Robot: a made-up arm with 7 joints. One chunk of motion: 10 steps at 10 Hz.
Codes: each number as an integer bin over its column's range. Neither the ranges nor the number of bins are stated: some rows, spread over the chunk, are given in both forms.
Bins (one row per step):
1: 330 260 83 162 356 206
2: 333 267 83 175 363 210
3: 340 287 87 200 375 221
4: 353 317 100 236 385 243
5: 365 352 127 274 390 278
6: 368 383 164 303 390 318
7: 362 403 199 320 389 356
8: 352 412 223 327 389 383
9: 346 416 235 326 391 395
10: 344 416 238 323 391 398
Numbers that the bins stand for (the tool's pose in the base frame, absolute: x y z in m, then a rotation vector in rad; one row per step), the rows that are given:
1: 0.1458 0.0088 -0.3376 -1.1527 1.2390 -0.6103
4: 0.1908 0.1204 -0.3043 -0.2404 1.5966 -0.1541
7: 0.2084 0.2886 -0.1106 0.7952 1.6459 1.2390
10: 0.1732 0.3141 -0.0342 0.8322 1.6705 1.7568
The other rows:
2: 0.1517 0.0225 -0.3376 -0.9925 1.3253 -0.5610
3: 0.1654 0.0616 -0.3297 -0.6842 1.4733 -0.4253
5: 0.2143 0.1888 -0.2515 0.2281 1.6582 0.2774
6: 0.2202 0.2495 -0.1791 0.5856 1.6582 0.7705
8: 0.1888 0.3063 -0.0636 0.8815 1.6459 1.5719
9: 0.1771 0.3141 -0.0401 0.8692 1.6705 1.7199

